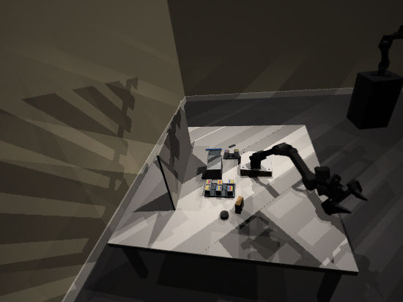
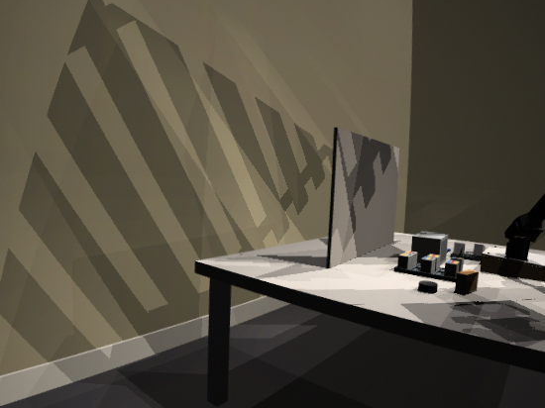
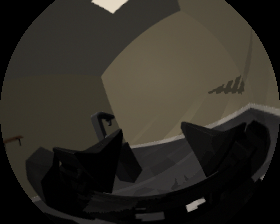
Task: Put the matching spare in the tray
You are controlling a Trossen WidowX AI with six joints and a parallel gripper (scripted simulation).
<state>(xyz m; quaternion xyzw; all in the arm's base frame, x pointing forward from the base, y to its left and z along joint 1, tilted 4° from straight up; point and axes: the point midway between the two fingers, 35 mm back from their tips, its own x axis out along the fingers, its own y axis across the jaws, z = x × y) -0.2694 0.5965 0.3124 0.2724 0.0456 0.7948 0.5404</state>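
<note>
Now: gripper tip 460 mm short of the dark holder, 820 mm to the left of it and 350 mm above it. Also, from my gripper tip: grey mounted unit (590 mm ahead, 640 mm to the right, 310 mm below); black puck (540 mm ahead, 260 mm to the right, 350 mm below); brown block (450 mm ahead, 330 mm to the right, 340 mm below).
</note>
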